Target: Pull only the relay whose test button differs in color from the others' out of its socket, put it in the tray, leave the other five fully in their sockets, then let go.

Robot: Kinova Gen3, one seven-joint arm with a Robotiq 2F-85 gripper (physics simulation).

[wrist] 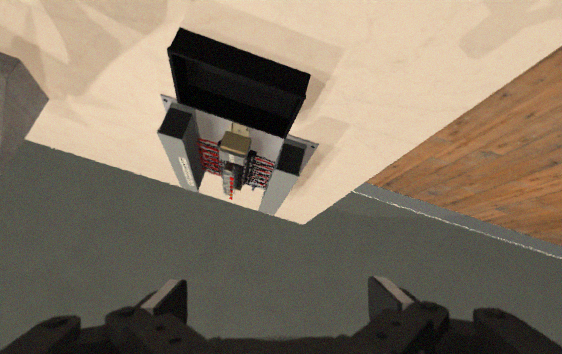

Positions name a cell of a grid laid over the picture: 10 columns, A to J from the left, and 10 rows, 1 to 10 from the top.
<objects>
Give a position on a grey panel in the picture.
At D4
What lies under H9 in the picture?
My gripper.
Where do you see a black tray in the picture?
At D3
</objects>
